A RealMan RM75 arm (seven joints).
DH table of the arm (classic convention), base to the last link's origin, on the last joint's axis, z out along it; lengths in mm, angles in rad. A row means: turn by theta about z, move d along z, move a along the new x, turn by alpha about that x. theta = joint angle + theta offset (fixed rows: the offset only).
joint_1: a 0  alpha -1.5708  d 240.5  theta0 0
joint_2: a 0  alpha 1.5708  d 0  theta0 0
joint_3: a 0  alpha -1.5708  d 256  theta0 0
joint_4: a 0  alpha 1.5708  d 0  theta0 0
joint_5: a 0  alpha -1.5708  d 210  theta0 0
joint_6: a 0  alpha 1.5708  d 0  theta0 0
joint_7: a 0  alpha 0  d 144  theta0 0
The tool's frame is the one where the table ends.
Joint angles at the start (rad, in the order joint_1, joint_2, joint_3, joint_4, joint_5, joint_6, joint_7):
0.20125, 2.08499, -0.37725, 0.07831, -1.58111, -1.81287, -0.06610
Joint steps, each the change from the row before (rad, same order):
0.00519, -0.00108, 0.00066, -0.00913, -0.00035, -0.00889, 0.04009
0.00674, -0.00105, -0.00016, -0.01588, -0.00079, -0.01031, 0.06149
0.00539, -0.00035, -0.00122, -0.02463, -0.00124, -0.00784, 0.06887
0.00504, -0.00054, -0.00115, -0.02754, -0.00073, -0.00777, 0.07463
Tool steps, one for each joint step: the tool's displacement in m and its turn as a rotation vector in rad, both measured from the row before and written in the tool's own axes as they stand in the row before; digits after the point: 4 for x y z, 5 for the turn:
-0.0013, -0.0025, 0.0017, -0.00475, -0.01265, 0.02923
-0.0016, -0.0035, 0.0022, -0.00931, -0.01491, 0.04420
-0.0014, -0.0043, 0.0018, -0.01287, -0.01072, 0.04445
-0.0018, -0.0048, 0.0017, -0.01371, -0.00937, 0.04720

